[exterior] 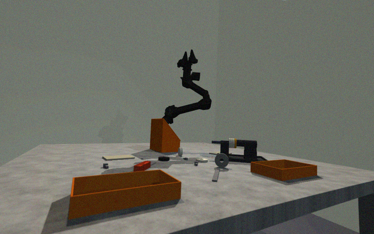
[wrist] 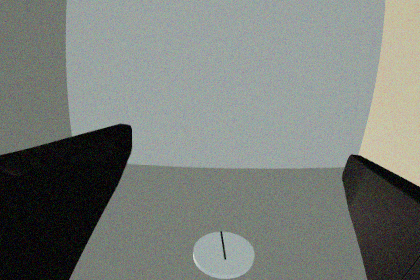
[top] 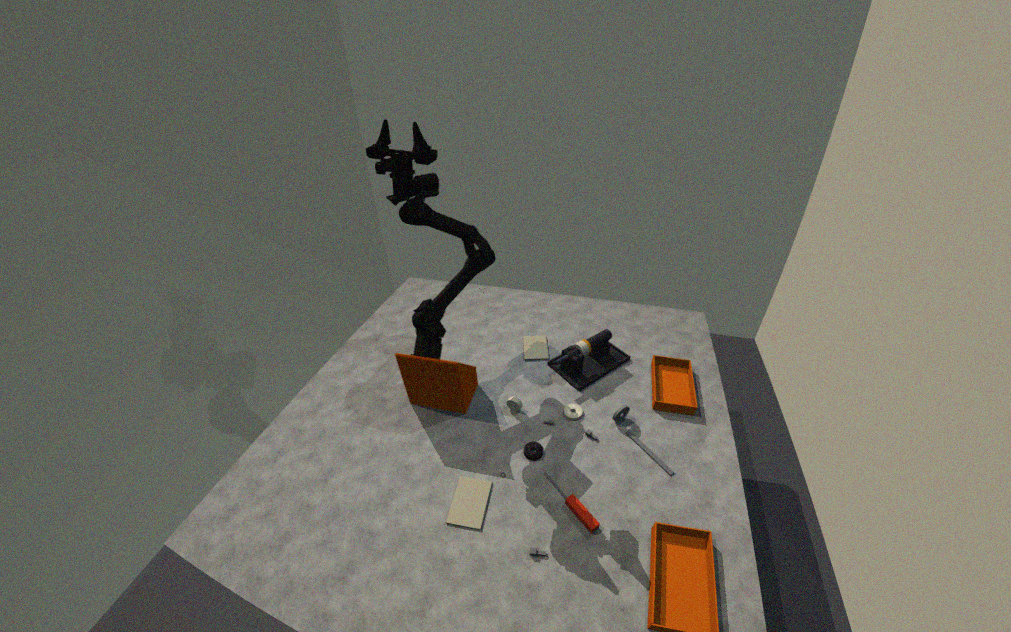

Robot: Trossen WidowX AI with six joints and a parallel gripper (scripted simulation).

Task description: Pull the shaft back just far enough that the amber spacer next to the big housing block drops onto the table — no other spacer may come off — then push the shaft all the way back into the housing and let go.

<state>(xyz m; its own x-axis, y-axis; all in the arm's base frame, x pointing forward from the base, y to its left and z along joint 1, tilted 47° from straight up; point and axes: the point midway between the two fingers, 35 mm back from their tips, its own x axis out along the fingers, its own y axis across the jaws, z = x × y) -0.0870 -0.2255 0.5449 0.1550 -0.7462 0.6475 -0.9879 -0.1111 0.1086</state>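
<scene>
Now: gripper tip 65 cm above the dark shaft, 49 cm short of it and 4 cm to the left of it. The rest, counted from my gripper tip: amber spacer (65 cm below, 50 cm ahead, 2 cm to the right); white spacer (65 cm below, 49 cm ahead, 3 cm to the right); white ring (72 cm below, 49 cm ahead, 22 cm to the right).
</scene>
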